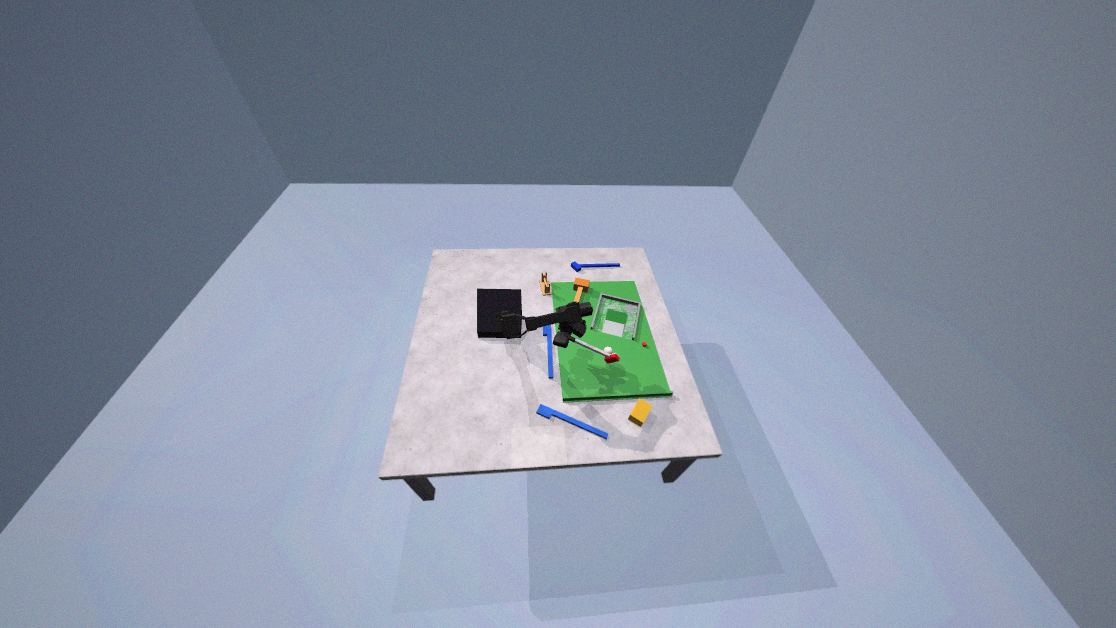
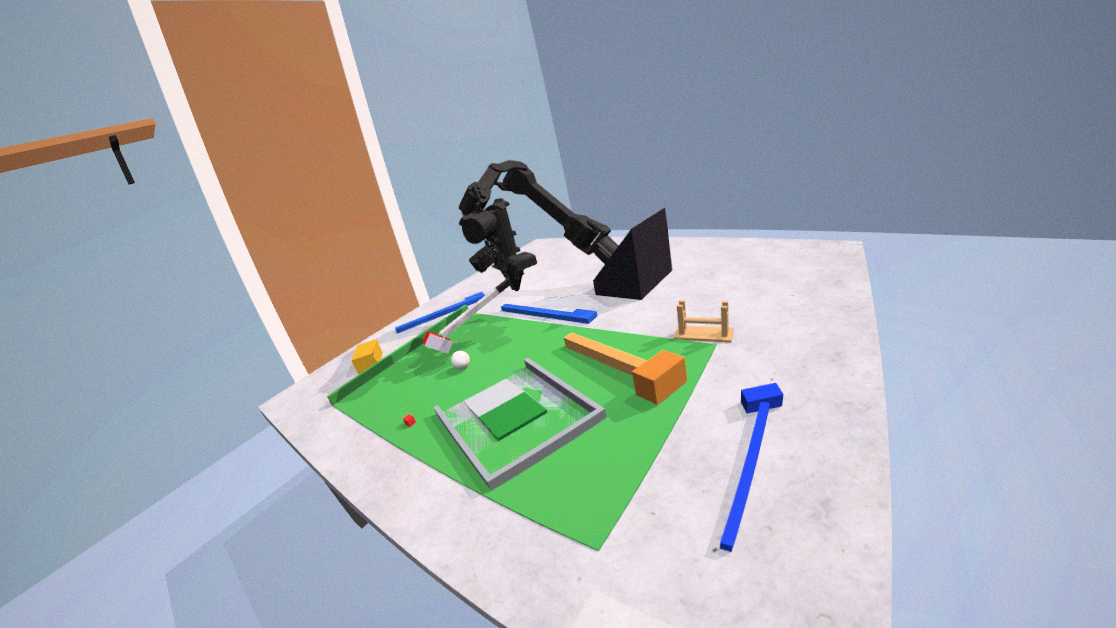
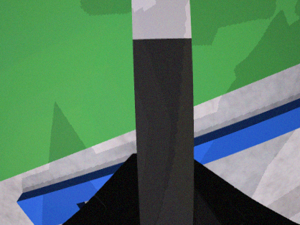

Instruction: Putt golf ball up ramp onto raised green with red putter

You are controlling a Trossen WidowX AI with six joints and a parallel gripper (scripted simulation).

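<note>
The red putter lies 11 cm ahead of my gripper tip, 3 cm to the right of it and 1 cm below it. Also, from my gripper tip: grey walled frame (28 cm ahead, 25 cm to the left, 9 cm below); then white golf ball (21 cm ahead, 8 cm below); then small red cube (40 cm ahead, 9 cm below, 6 cm to the left).
</note>
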